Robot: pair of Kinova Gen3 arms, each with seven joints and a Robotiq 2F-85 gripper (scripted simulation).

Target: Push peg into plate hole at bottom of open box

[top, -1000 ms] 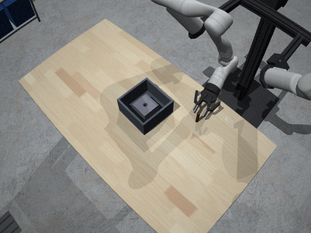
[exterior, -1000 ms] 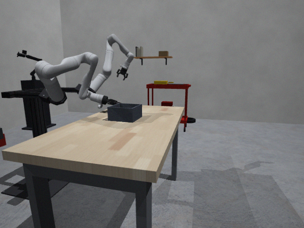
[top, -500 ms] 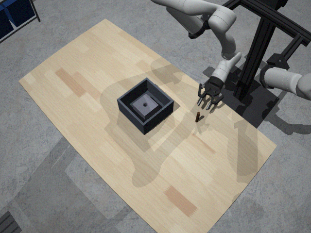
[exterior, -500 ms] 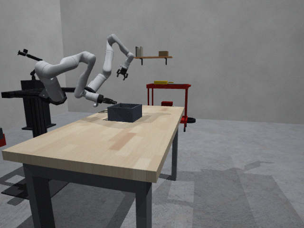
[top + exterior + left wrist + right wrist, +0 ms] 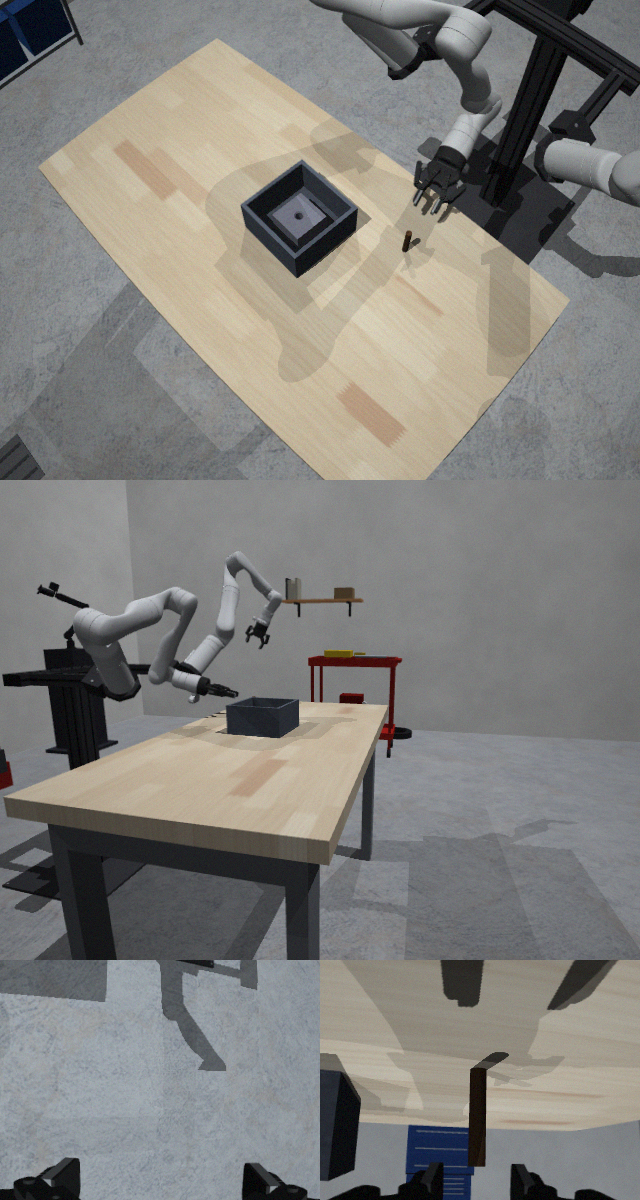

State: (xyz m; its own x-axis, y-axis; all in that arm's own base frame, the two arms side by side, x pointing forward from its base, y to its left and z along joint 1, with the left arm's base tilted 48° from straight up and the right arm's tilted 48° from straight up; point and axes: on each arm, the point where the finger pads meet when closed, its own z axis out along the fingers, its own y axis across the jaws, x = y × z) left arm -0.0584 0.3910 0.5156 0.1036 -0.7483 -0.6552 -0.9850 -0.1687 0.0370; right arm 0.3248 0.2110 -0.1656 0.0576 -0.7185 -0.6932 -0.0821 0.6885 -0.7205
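My right gripper is now 9 cm short of the brown peg, 2 cm to the right of it and 5 cm above it. Round my right hand: dark box: 21 cm ahead, 21 cm to the right, 6 cm below; grey plate: 21 cm ahead, 21 cm to the right, 5 cm below.
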